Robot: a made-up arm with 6 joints.
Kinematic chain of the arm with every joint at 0, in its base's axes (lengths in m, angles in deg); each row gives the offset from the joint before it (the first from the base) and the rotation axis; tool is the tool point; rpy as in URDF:
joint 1: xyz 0 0 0.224 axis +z
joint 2: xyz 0 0 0 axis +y
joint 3: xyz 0.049 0 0.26 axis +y
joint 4: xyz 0.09 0 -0.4 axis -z
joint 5: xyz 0 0 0 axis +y
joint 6: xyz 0.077 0 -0.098 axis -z
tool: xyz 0 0 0 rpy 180 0 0
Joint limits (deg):
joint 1: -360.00..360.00
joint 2: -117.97..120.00
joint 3: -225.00..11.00
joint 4: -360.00..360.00
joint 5: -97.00..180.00
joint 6: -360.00..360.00
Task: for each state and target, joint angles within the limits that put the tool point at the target. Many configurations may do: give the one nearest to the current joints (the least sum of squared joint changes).
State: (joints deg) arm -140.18 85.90 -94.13 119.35 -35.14 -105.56
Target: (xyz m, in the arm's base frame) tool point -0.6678 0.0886 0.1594
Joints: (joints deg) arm -178.17 58.23 -120.71 109.41 -30.98 -105.56
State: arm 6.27 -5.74 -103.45 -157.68 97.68 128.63
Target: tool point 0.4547 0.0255 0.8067
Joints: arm 7.59 2.91 -111.60 -159.44 90.83 128.63
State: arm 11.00 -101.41 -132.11 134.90 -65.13 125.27
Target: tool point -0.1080 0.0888 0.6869
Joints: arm -40.41 -75.02 -93.65 178.83 -70.10 125.27
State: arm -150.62 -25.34 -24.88 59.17 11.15 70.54
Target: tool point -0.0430 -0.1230 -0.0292
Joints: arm -113.93 -8.04 4.33 60.33 43.76 70.54
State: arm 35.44 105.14 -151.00 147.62 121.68 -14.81
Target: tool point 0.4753 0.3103 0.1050
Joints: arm 27.76 119.98 -190.15 147.59 165.34 -14.81
